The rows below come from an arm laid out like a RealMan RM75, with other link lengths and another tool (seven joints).
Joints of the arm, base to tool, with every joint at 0 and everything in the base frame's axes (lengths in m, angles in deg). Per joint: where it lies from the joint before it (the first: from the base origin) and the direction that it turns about. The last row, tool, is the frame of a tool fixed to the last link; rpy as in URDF.
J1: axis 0 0 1 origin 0 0 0.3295
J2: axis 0 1 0 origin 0 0 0
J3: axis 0 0 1 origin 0 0 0.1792
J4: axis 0 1 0 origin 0 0 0
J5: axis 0 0 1 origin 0 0 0.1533
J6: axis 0 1 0 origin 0 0 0
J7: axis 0 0 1 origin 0 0 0.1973
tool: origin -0.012 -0.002 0.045 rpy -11.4 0 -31.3
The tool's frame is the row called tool.
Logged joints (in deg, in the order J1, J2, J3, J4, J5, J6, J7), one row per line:
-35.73, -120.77, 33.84, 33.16, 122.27, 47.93, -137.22
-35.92, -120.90, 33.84, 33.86, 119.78, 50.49, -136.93
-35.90, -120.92, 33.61, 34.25, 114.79, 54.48, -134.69
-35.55, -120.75, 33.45, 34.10, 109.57, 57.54, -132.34
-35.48, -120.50, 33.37, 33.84, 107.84, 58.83, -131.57
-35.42, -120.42, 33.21, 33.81, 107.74, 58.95, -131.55
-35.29, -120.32, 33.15, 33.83, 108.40, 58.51, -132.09
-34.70, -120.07, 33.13, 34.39, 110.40, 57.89, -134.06
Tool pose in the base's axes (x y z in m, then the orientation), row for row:
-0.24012, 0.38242, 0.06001, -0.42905, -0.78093, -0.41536, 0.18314
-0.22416, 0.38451, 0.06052, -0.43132, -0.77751, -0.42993, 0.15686
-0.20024, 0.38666, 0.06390, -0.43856, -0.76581, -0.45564, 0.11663
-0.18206, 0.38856, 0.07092, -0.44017, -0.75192, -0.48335, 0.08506
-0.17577, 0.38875, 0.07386, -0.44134, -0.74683, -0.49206, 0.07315
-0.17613, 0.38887, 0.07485, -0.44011, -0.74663, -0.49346, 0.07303
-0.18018, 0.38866, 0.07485, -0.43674, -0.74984, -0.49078, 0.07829
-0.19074, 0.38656, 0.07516, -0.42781, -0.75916, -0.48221, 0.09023
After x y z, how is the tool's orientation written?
As a quaternion, x y z w.
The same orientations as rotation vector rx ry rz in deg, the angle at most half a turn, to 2 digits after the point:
-69.35, -126.22, -67.13
-70.73, -127.50, -70.50
-73.57, -128.46, -76.43
-75.21, -128.47, -82.59
-75.94, -128.51, -84.67
-75.74, -128.48, -84.92
-74.92, -128.63, -84.19
-72.87, -129.32, -82.14

